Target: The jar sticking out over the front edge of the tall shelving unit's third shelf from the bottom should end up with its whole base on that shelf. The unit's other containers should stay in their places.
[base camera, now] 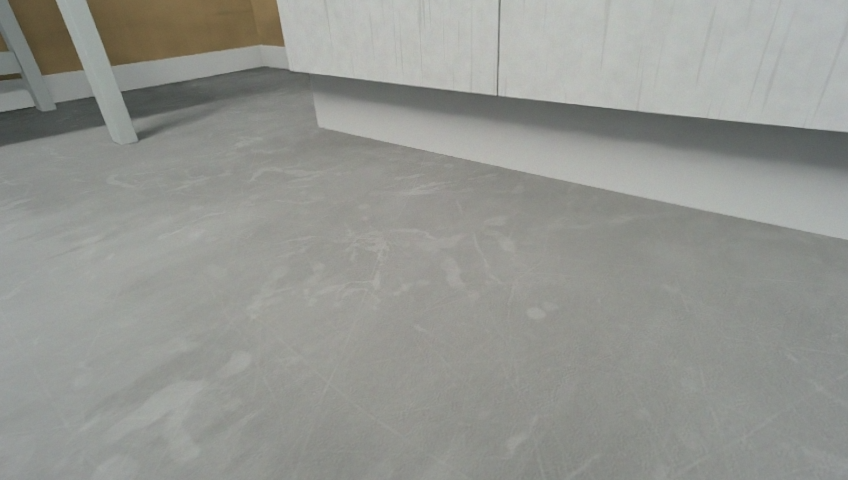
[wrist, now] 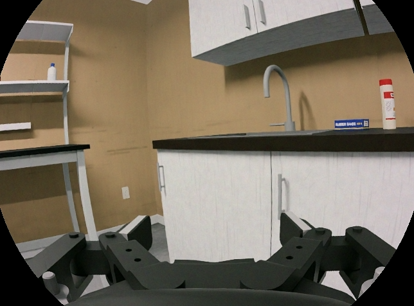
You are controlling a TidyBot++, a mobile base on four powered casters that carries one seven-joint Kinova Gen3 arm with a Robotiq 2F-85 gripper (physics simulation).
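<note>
My gripper (wrist: 215, 229) is open, with its two fingers wide apart at the bottom of the wrist view and no object between them. The tall shelving unit and the jar that sticks out over the edge of its third shelf do not show in either view.
A white base cabinet (base camera: 392, 41) (wrist: 215, 200) with a dark countertop (wrist: 210, 144) stands ahead, bearing a faucet (wrist: 288, 100), a blue box (wrist: 351, 124) and a red-capped bottle (wrist: 388, 106). Upper cabinets (wrist: 220, 30) hang above. At the left stands a bench (wrist: 45, 148) with wall shelves (wrist: 35, 87).
</note>
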